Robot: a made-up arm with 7 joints.
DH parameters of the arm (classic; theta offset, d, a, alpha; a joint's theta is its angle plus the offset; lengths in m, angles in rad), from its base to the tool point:
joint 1: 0 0.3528 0 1.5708
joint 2: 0 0.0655 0 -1.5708
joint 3: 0 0.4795 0.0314 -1.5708
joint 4: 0 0.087 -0.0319 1.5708
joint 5: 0 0.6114 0 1.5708
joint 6: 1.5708 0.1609 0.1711 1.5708
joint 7: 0 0.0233 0 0
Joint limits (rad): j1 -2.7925..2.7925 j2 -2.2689..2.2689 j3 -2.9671..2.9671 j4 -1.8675..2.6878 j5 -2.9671..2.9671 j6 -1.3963..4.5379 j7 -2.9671..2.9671
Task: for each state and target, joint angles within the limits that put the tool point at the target. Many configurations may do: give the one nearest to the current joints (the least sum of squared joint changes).
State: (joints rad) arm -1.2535 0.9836 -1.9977 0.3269 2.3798 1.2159 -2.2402
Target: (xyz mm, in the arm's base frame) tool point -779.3 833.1 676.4
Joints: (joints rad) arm -1.2792 1.1420 -2.0619 0.3566 2.3535 1.2065 -2.2402
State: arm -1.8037 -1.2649 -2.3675 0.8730 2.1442 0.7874 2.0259
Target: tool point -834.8 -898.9 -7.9
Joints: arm -1.9296 -1.9259 -2.1289 0.2955 2.3327 0.4096 2.0259
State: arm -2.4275 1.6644 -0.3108 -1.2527 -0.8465 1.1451 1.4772
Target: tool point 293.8 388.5 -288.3
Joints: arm -2.1878 1.4353 -0.0149 -1.3354 -0.7372 1.2090 1.4772
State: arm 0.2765 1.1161 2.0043 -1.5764 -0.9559 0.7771 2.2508
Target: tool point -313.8 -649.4 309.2
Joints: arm -0.2510 1.1311 1.5967 -1.7620 -1.0467 0.9650 2.2508
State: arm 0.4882 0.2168 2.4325 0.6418 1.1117 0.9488 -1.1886
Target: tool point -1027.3 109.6 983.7
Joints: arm 0.1042 0.7626 2.5034 0.3997 1.1284 0.5899 -1.1886
